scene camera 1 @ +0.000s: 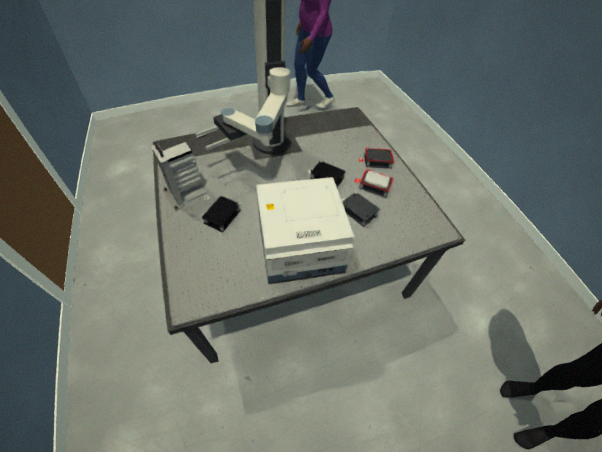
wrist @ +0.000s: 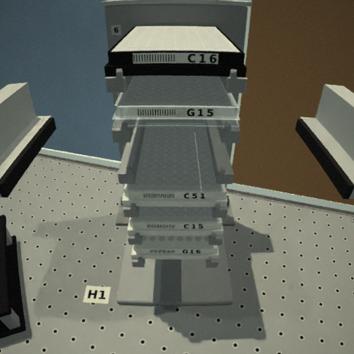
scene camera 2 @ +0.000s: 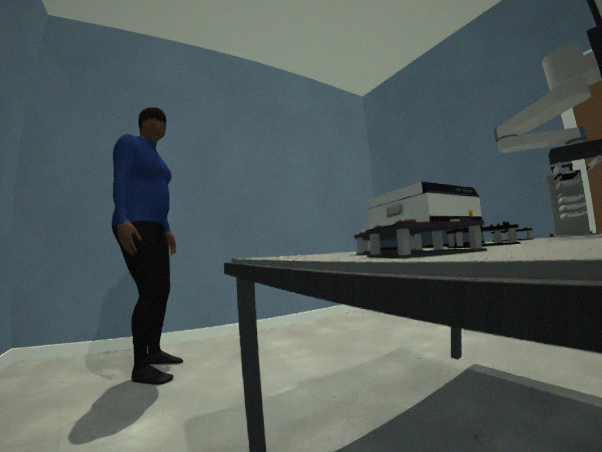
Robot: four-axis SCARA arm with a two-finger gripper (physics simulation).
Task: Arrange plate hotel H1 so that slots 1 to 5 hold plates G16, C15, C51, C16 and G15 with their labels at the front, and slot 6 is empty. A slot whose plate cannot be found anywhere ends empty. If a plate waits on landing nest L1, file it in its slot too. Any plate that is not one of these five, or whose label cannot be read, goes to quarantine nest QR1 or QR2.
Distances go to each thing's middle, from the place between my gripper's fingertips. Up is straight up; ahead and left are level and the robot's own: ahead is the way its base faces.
The clear plate G15 (wrist: 201,101) is 40 mm ahead of my hand, 120 mm to the right of it and 40 mm below it. From my hand the other things lie so: white instrument (scene camera 2: 420,207) 550 mm ahead, 340 mm to the left, 170 mm below.
